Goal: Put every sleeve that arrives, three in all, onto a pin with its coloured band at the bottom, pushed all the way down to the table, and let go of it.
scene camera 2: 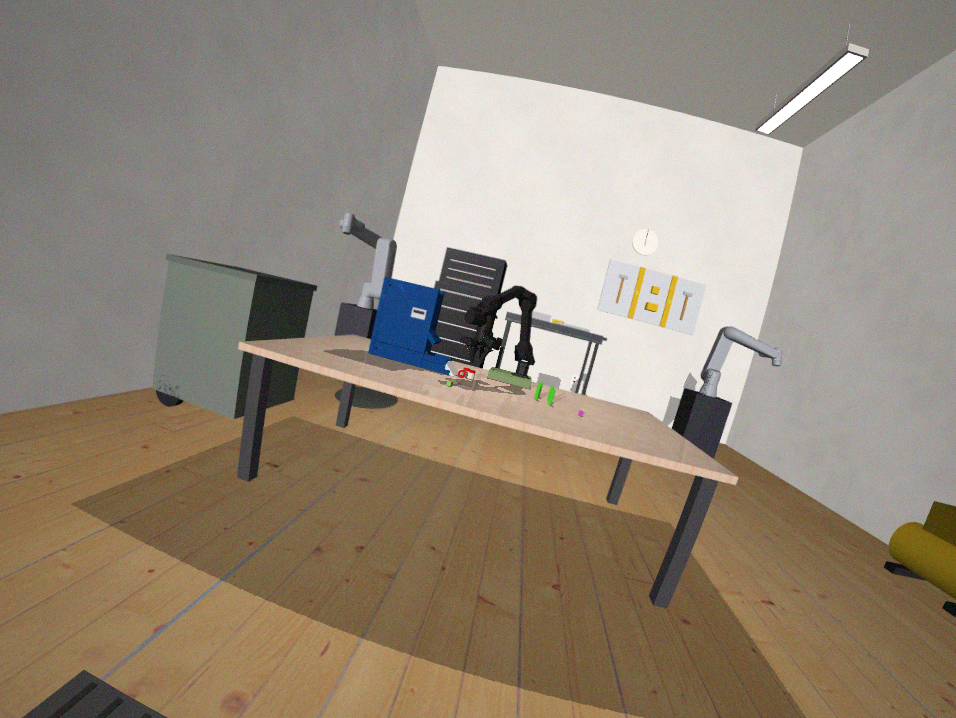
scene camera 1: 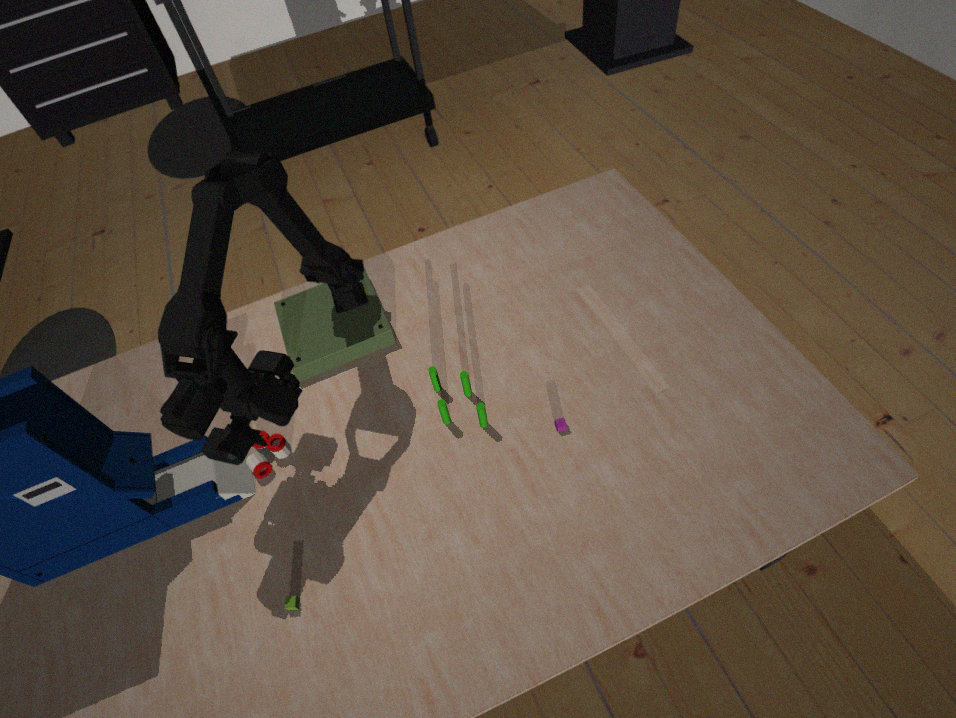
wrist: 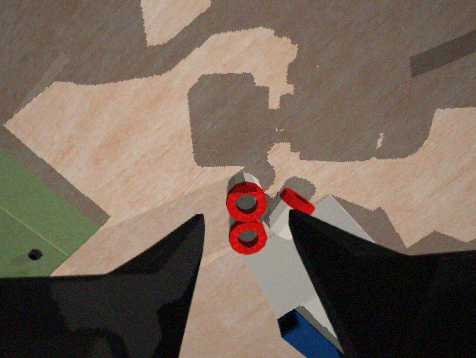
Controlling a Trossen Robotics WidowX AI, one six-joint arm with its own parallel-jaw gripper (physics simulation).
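Observation:
Three white sleeves with red bands are by the chute's end. Two stand upright, side by side, band up: one sleeve (wrist: pixel 231 202) (scene camera 1: pixel 276 442) and a second sleeve (wrist: pixel 233 239), partly hidden by the gripper in scene camera 1. The third sleeve (wrist: pixel 297 201) (scene camera 1: pixel 262 469) is tipped over at the chute's lip, its band end facing away from the chute. My gripper (wrist: pixel 246 218) (scene camera 1: pixel 248 442) is partly open and empty, above the sleeves; in the wrist view the two upright ones show between its fingertips. Several green pins (scene camera 1: pixel 443 411) (scene camera 1: pixel 482 415) (scene camera 2: pixel 551 395) stand bare on the table.
A blue machine (scene camera 1: pixel 77 479) (scene camera 2: pixel 405 320) with a pale chute (scene camera 1: pixel 193 475) (wrist: pixel 280 280) stands beside the sleeves. The arm's green base plate (scene camera 1: pixel 309 351) (wrist: pixel 30 225) is near. A magenta cube (scene camera 1: pixel 561 425) (scene camera 2: pixel 581 413) and a lime cube (scene camera 1: pixel 292 603) (scene camera 2: pixel 449 383) lie on the table.

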